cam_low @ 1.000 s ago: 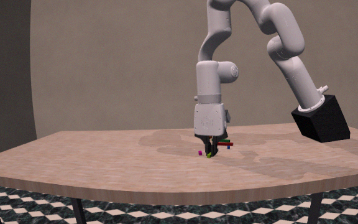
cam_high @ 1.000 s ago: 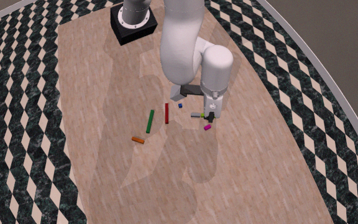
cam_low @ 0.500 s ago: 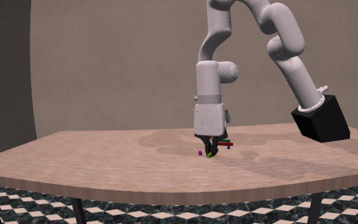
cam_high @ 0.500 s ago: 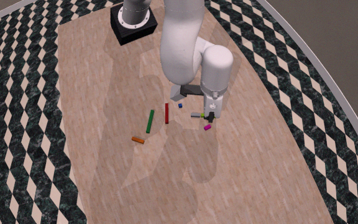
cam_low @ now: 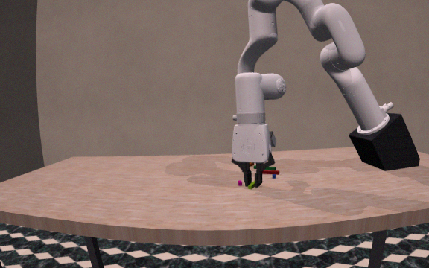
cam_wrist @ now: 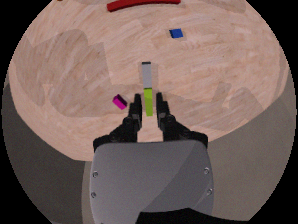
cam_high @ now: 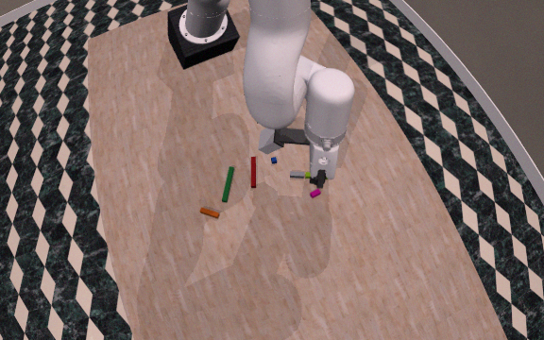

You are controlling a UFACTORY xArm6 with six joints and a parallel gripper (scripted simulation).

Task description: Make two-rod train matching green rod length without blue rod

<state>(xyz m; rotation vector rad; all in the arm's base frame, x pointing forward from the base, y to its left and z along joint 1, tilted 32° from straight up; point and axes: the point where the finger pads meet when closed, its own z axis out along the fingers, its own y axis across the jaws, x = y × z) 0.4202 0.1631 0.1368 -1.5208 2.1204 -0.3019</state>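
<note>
My hand is 20 mm above the lime rod. The rest, counted from my hand: grey rod (40 mm to the right, 20 mm below, 10 mm behind); then small blue rod (80 mm to the right, 60 mm behind, 20 mm below); then magenta rod (40 mm ahead, 20 mm to the right, 20 mm below).
</note>
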